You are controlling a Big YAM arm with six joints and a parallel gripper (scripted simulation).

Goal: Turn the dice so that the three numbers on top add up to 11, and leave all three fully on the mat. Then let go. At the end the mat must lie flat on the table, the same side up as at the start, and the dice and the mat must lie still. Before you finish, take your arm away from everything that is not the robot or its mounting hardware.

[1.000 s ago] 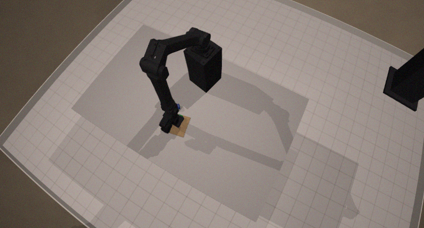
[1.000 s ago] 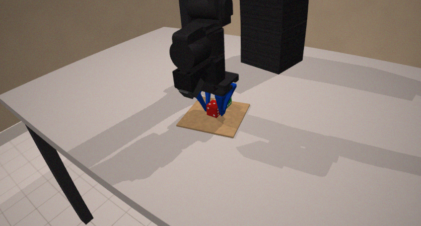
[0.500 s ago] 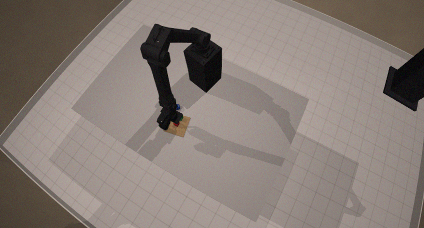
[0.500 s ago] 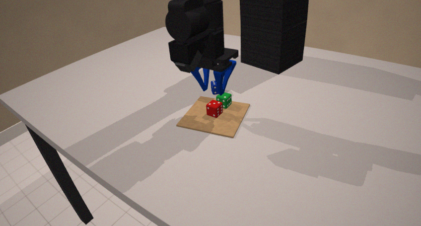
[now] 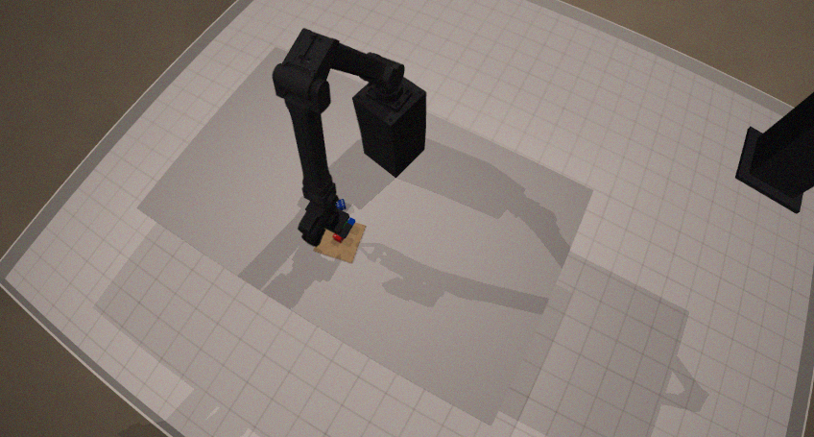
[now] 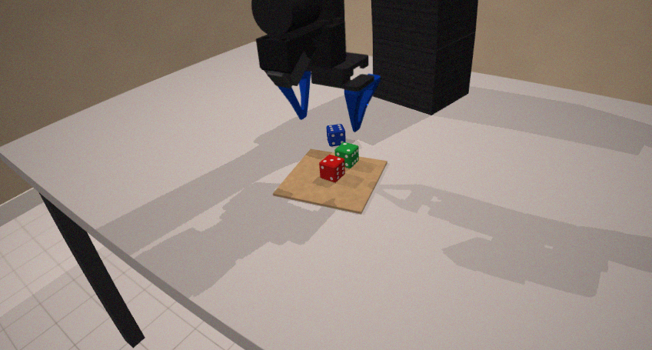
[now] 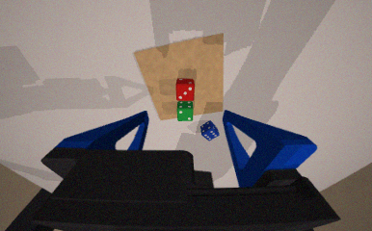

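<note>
Now: hand 10 cm past the blue die, 6 cm to the left of it and 9 cm above it. Also, from my hand: tan mat 10 cm below; then green die 5 cm behind, 9 cm below; then red die 9 cm below.
</note>
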